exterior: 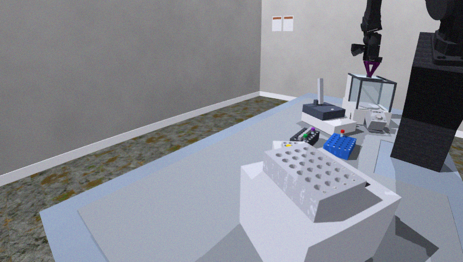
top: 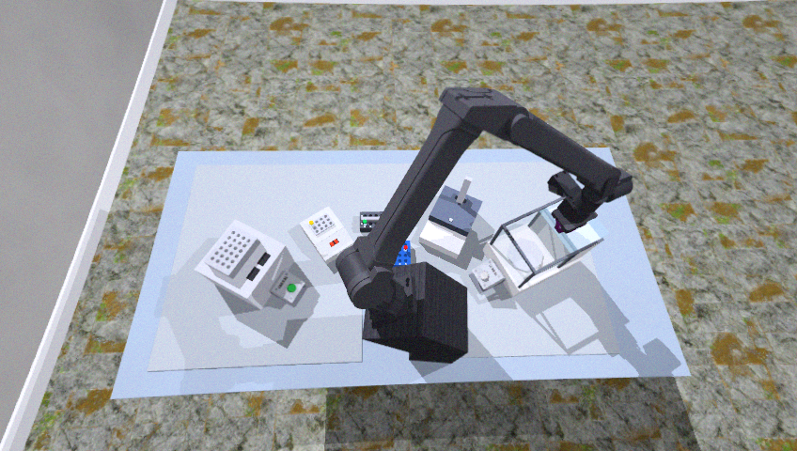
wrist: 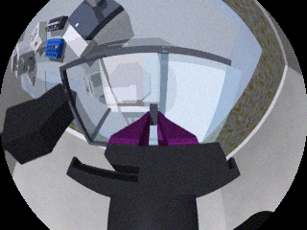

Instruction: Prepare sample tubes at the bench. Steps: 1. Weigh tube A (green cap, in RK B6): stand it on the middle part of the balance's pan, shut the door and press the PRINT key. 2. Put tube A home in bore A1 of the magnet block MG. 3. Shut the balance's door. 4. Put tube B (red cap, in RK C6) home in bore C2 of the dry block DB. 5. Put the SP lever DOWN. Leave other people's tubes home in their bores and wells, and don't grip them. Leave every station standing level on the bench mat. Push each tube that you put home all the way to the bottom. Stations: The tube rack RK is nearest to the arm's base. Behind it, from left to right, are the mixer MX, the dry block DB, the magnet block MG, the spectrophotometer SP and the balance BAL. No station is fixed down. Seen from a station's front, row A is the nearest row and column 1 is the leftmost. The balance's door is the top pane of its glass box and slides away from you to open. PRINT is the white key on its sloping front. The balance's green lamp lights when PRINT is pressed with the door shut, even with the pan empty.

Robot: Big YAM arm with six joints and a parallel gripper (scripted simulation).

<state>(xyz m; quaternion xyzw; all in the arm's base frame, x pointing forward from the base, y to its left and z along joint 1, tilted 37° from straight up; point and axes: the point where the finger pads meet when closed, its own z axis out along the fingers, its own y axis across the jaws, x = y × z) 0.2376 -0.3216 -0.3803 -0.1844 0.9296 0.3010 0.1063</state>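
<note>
My gripper is now 30 mm to the left of the balance door, 10 mm short of it and 10 mm above it. Round my hand: white print key (190 mm to the left, 150 mm below, 80 mm behind); then SP lever (240 mm to the left, 180 mm ahead, 80 mm below); then round pan (140 mm below, 60 mm to the left, 20 mm behind).
</note>
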